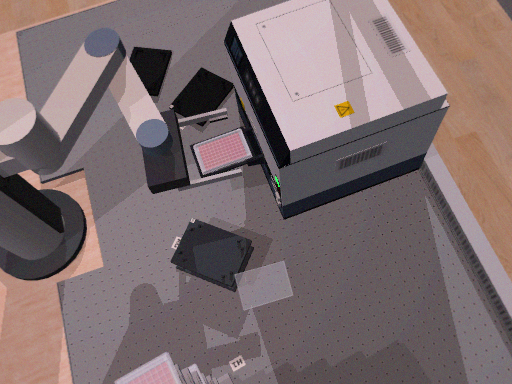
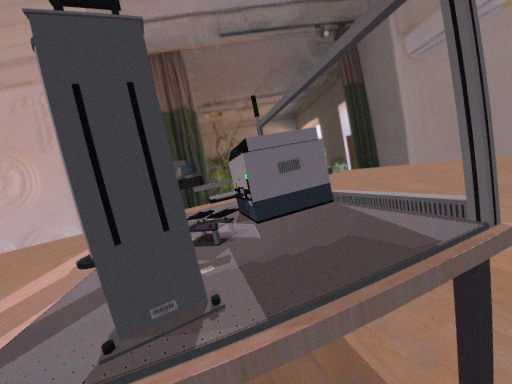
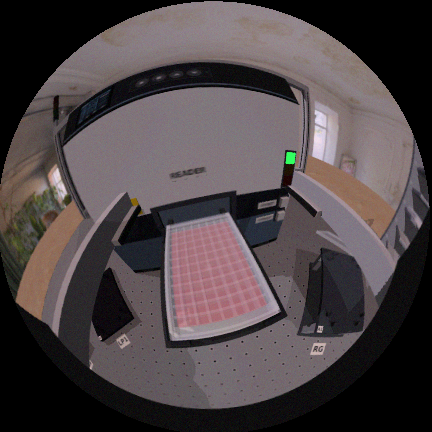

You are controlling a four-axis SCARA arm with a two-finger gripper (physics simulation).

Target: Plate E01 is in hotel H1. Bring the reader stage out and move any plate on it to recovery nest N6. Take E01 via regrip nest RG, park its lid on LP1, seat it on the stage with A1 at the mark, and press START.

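Frame: origin at the arm's base, x back, y right, z up, level; centimetres.
Seen in the pictures: gripper, fingertip midpoint: (image 1: 234, 140) (image 2: 228, 181) (image 3: 214, 184); arm's base at its link origin: (image 1: 41, 234).
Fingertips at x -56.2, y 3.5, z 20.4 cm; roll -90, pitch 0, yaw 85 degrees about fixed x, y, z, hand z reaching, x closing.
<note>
Offsets run from my fingertips to a thing's top centre. "spot": to the spot under its first point.
My gripper (image 1: 234, 143) (image 2: 215, 186) (image 3: 214, 184) is open, its two long fingers on either side of the pink gridded plate {dy -1.8, dx +3.3, dz -5.2 cm} (image 1: 222, 150) (image 3: 215, 275), with nothing gripped. That plate sits on the black reader stage {dy -1.9, dx +1.8, dz -6.0 cm} (image 2: 222, 198) (image 3: 175, 344), which is out in front of the reader {dy -2.6, dx -24.4, dz +16.0 cm} (image 1: 340, 70) (image 2: 285, 170) (image 3: 185, 135). Whether it is lidded is unclear. Regrip nest RG {dy +19.2, dx +13.6, dz -12.1 cm} (image 1: 220, 250) (image 2: 204, 227) (image 3: 340, 295) and lid park LP1 {dy -28.5, dx +3.4, dz -17.1 cm} (image 1: 202, 95) (image 3: 111, 305) carry no visible plate or lid. Hotel H1 (image 2: 115, 175) shows its back; E01 cannot be identified. N6's label is unreadable.
Another black nest {dy -43.7, dx +16.9, dz -17.3 cm} (image 1: 152, 67) lies behind LP1. A pink plate {spot: dy +46.7, dx +24.5, dz +23.8 cm} (image 1: 150, 372) and stacked pale edges show at the lower edge near the H1 label {spot: dy +44.9, dx +15.9, dz -19.1 cm} (image 1: 237, 363). A green status light {spot: dy +13.8, dx -5.8, dz +0.7 cm} (image 3: 290, 158) is lit on the reader, above small buttons {dy +13.8, dx -5.8, dz -6.5 cm} (image 3: 281, 202). A metal frame post {spot: dy +67.8, dx -44.2, dz +5.3 cm} (image 2: 472, 110) stands at the right.
</note>
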